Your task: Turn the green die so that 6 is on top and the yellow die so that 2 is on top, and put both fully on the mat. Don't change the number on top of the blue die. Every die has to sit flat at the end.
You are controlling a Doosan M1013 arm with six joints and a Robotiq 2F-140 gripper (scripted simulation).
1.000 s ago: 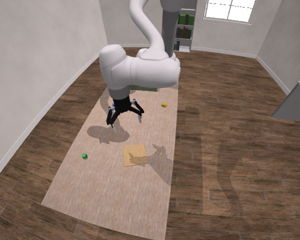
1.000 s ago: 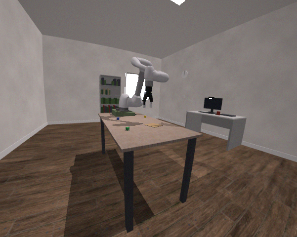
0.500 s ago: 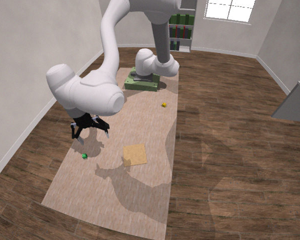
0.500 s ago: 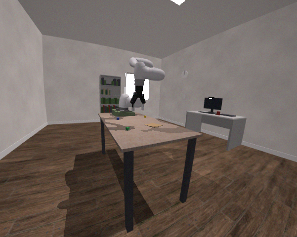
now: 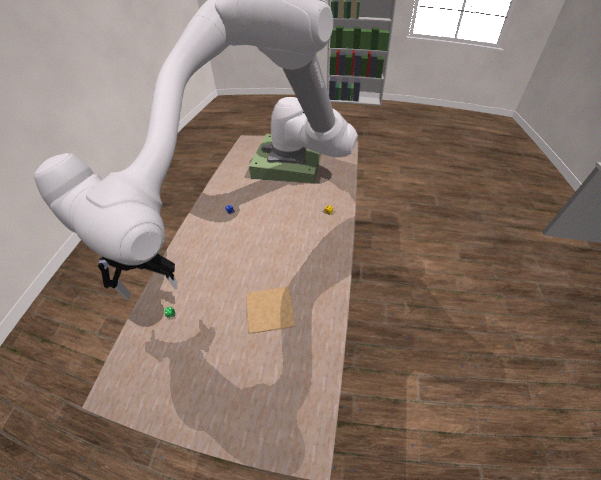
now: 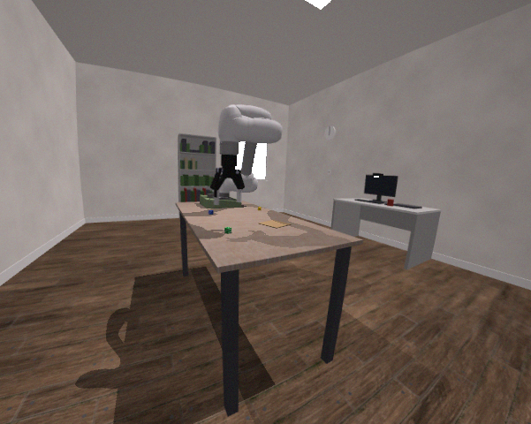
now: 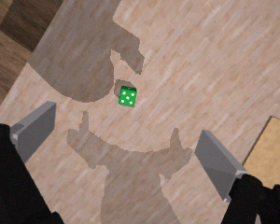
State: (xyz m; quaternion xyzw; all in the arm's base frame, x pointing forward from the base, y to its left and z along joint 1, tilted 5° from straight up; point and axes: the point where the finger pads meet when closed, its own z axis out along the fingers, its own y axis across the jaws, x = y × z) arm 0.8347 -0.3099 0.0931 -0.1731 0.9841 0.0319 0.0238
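My hand is 140 mm above the green die. Round my hand: tan mat (320 mm to the left, 150 mm below, 40 mm behind); then blue die (480 mm behind, 140 mm below, 90 mm to the left); then yellow die (500 mm to the left, 490 mm behind, 140 mm below).
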